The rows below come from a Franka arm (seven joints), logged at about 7 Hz.
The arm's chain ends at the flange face. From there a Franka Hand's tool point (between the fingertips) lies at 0.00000 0.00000 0.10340 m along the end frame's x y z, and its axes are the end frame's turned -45 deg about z.
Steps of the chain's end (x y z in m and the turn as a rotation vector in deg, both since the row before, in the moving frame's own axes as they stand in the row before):
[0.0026, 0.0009, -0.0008, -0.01, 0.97, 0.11]
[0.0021, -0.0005, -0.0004, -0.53, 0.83, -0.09]
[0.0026, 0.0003, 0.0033, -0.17, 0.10, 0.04]
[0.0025, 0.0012, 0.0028, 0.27, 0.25, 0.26]
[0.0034, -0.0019, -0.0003, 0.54, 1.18, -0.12]
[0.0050, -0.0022, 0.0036, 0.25, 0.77, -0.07]
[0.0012, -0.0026, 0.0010, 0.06, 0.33, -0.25]
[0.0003, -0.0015, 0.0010, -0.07, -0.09, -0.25]
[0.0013, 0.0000, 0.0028, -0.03, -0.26, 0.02]
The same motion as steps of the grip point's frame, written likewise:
[0.0024, 0.0037, -0.0008, -0.69, 0.68, 0.11]
[0.0022, 0.0029, -0.0004, -0.96, 0.21, -0.09]
[0.0015, 0.0024, 0.0033, -0.19, -0.05, 0.04]
[0.0016, 0.0026, 0.0028, 0.01, 0.37, 0.26]
[0.0059, 0.0019, -0.0003, -0.45, 1.22, -0.12]
[0.0064, 0.0026, 0.0036, -0.37, 0.72, -0.07]
[0.0032, -0.0006, 0.0010, -0.19, 0.28, -0.25]
[0.0011, -0.0009, 0.0010, 0.01, -0.11, -0.25]
[0.0005, 0.0006, 0.0028, 0.16, -0.21, 0.02]

